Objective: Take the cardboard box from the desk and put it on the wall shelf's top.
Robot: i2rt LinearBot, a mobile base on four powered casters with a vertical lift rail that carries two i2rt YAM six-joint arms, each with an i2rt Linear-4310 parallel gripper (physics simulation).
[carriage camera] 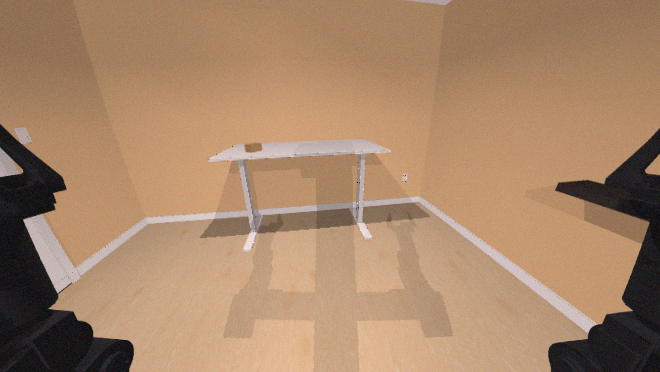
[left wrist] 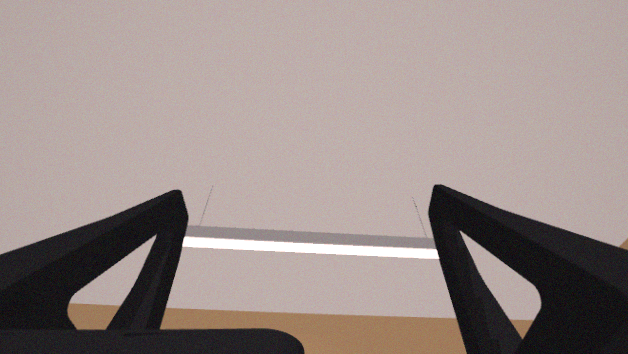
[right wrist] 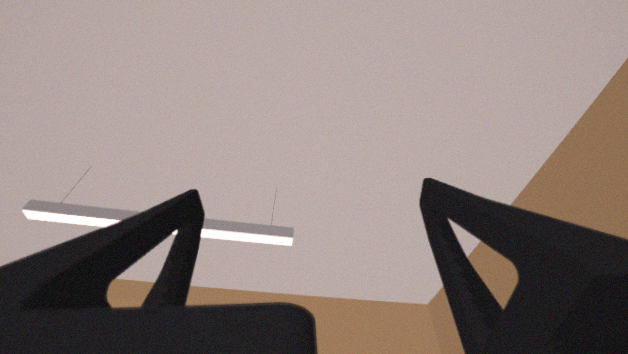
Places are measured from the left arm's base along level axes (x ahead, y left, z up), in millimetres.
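Where they show: left gripper, fingertip midpoint: (left wrist: 307,201); right gripper, fingertip midpoint: (right wrist: 311,196).
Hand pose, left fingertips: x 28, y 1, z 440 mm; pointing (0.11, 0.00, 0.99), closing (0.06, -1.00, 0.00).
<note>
After its pixels a point has its place.
The small brown cardboard box (carriage camera: 253,147) @[x 1599, y 382, z 146 mm] sits on the left part of the white desk (carriage camera: 330,148) @[x 1710, y -301, z 105 mm], which stands at the far wall in the carriage view. The dark wall shelf (carriage camera: 587,191) @[x 745, y -1645, z 52 mm] juts from the right wall, partly hidden behind my right arm. My left gripper (left wrist: 307,201) @[x 28, y 1, z 440 mm] is open and empty, far from the desk, its fingers against a view of the ceiling. My right gripper (right wrist: 311,196) @[x 40, y -667, z 433 mm] is open and empty too, also against the ceiling. The box and shelf do not show in the wrist views.
The desk's two legs (carriage camera: 247,195) @[x 1723, y 578, z -373 mm] (carriage camera: 361,187) @[x 1920, y -638, z -372 mm] have feet reaching forward on the floor (carriage camera: 300,345) @[x 579, y -126, z -845 mm]. White door trim (carriage camera: 50,255) @[x 908, y 1924, z -534 mm] shows at the left edge, behind my left arm. A hanging lamp (left wrist: 310,245) @[x 1024, y 76, z 1232 mm] (right wrist: 250,236) @[x 1102, y -353, z 1232 mm] shows in both wrist views.
</note>
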